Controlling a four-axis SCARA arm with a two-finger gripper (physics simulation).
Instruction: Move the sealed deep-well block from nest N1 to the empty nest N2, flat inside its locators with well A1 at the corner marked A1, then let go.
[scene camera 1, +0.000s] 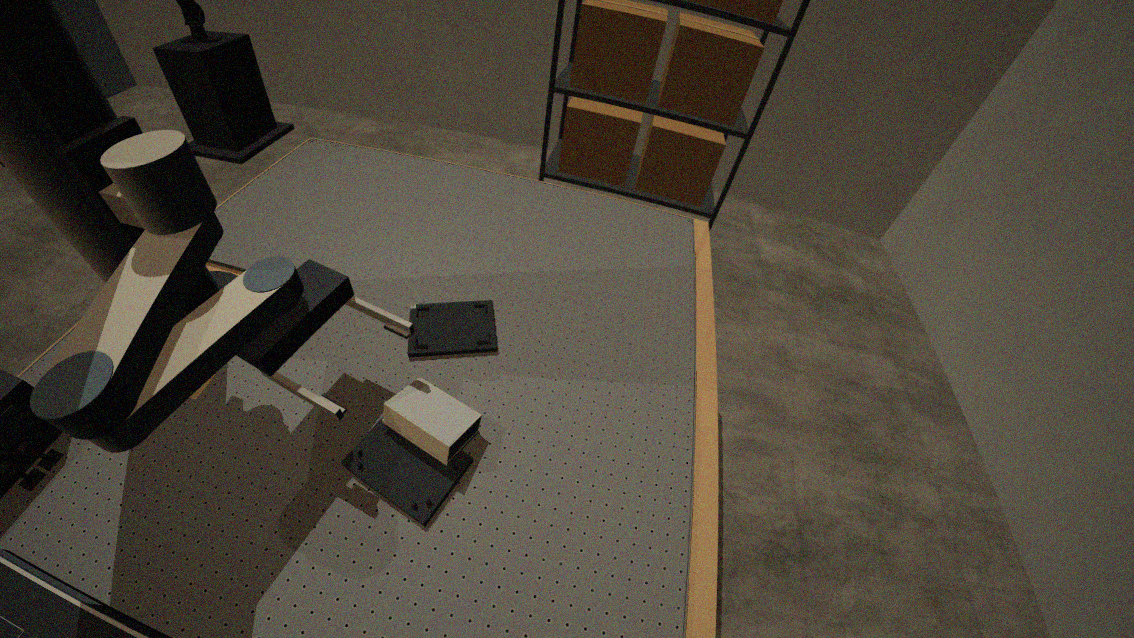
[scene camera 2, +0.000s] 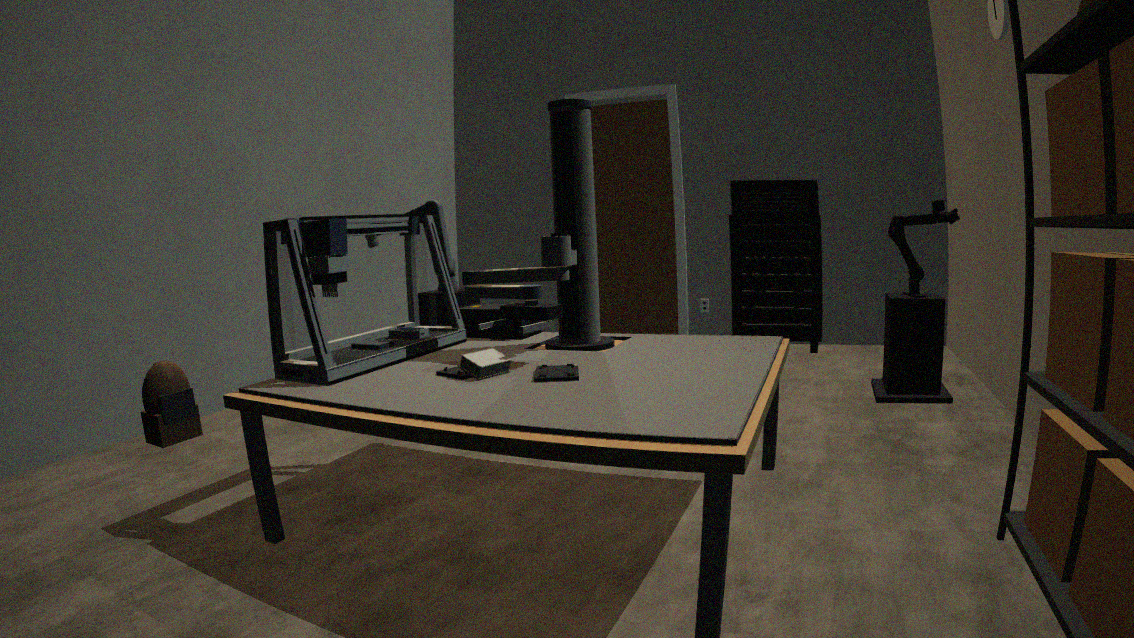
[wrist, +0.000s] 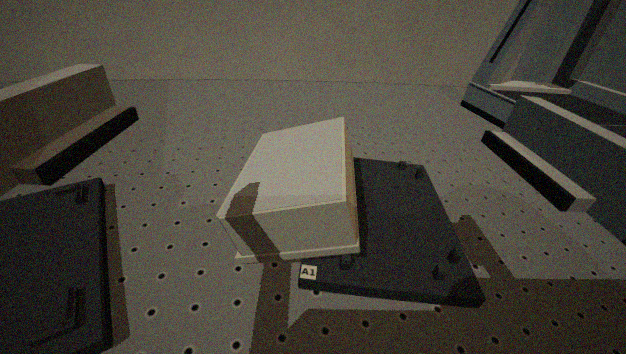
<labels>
My gripper (scene camera 1: 378, 369) carries nothing. Also in view: a deep-well block (scene camera 1: 442, 426).
</labels>
